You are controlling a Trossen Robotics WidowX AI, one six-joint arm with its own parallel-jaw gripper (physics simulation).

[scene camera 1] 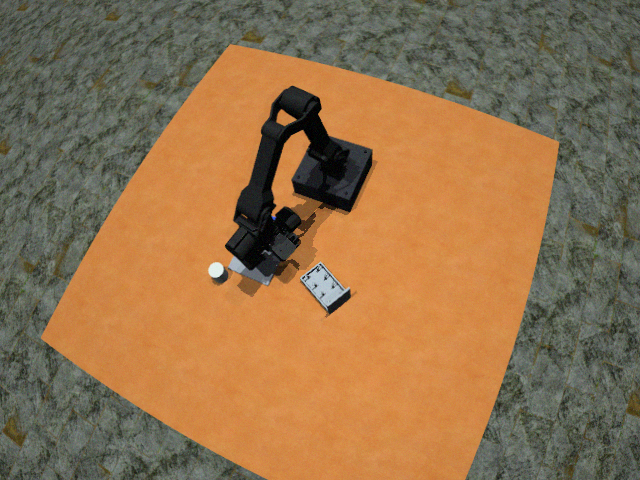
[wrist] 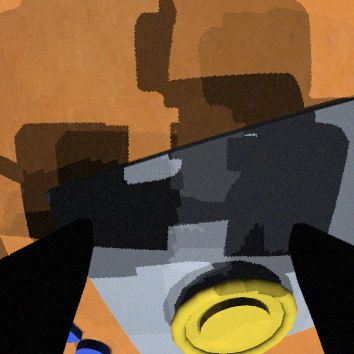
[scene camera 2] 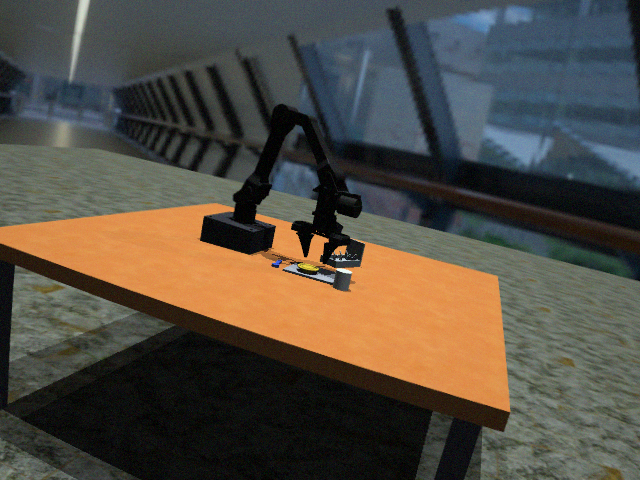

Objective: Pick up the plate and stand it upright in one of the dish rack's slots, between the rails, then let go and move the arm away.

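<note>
The yellow round plate [scene camera 2: 308, 267] [wrist: 235, 325] lies flat on a grey board [scene camera 1: 258, 272] [scene camera 2: 321, 276] [wrist: 125, 302]. The arm hides the plate in scene camera 1. My gripper [scene camera 2: 316, 258] [wrist: 194, 235] is open and empty, pointing down a little above the board. In the wrist view the plate is low in the frame, closer to the right finger. In scene camera 1 the fingertips are hidden. The small grey dish rack [scene camera 1: 338, 299] [scene camera 2: 356, 252] stands apart from the board, with small upright rails and a taller panel at one end. Its slots hold no plate.
A white-grey cylinder [scene camera 1: 216, 271] [scene camera 2: 342, 280] stands close to the board, on the side away from the arm's base [scene camera 1: 336, 173] [scene camera 2: 235, 233]. A small blue object [scene camera 1: 273, 218] [scene camera 2: 276, 263] [wrist: 93, 347] lies beside the board, on the other side from the cylinder.
</note>
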